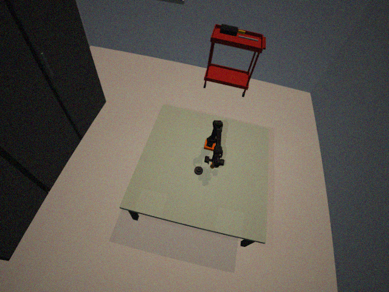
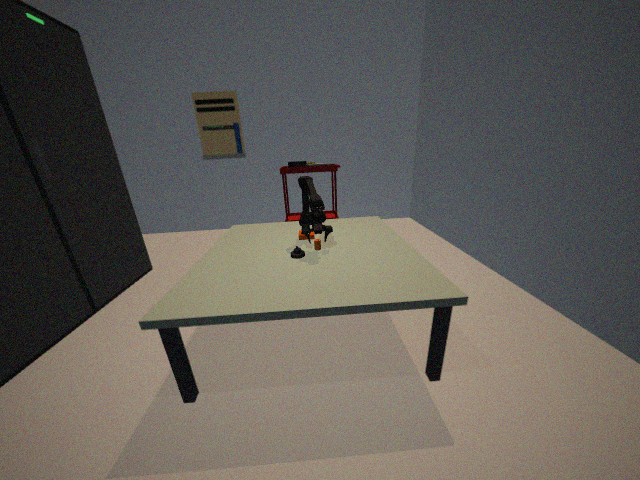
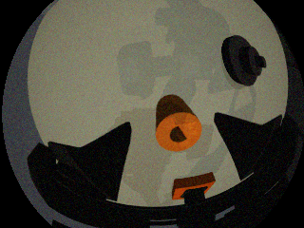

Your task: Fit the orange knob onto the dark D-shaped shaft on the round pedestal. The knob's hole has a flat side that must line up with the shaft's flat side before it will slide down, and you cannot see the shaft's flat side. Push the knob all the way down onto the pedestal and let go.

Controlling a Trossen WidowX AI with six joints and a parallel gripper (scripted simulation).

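My gripper tip is 10 mm above the orange knob. The rest, counted from my gripper tip: round pedestal (120 mm to the right, 90 mm ahead, 10 mm below).
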